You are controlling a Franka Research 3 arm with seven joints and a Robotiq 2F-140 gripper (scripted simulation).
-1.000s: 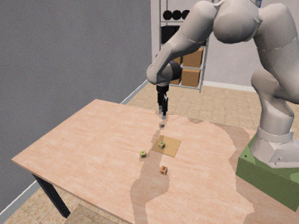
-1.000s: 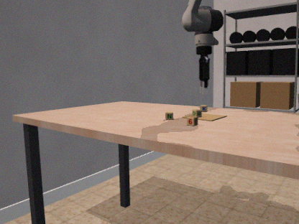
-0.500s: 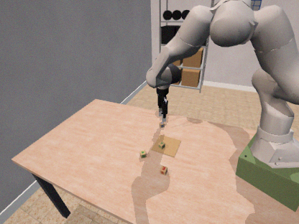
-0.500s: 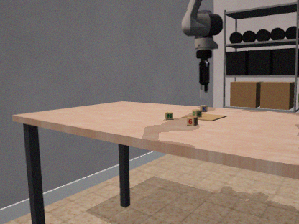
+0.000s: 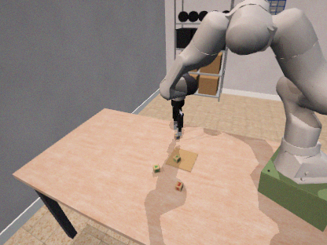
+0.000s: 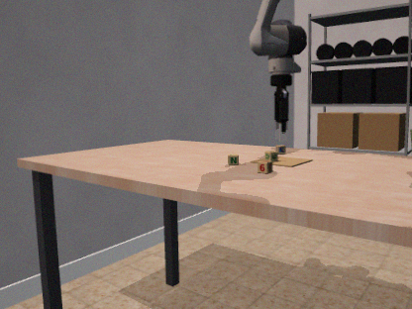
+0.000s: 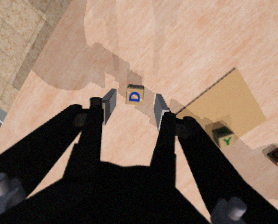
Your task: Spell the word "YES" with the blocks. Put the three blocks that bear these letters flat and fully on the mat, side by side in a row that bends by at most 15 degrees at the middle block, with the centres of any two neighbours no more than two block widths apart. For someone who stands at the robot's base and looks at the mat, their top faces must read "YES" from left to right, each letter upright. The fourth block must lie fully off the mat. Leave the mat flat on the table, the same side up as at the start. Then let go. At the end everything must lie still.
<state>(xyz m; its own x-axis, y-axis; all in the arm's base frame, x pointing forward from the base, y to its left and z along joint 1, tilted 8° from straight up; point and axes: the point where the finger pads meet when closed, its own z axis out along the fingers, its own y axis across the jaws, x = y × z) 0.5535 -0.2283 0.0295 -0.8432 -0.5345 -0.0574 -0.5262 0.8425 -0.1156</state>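
Now: the S block 6 cm below my hand. The rest, counted from my hand: green N block (4 cm ahead, 28 cm to the left, 6 cm below); then Y block (4 cm behind, 19 cm to the left, 6 cm below); then tan mat (7 cm behind, 17 cm to the left, 8 cm below).
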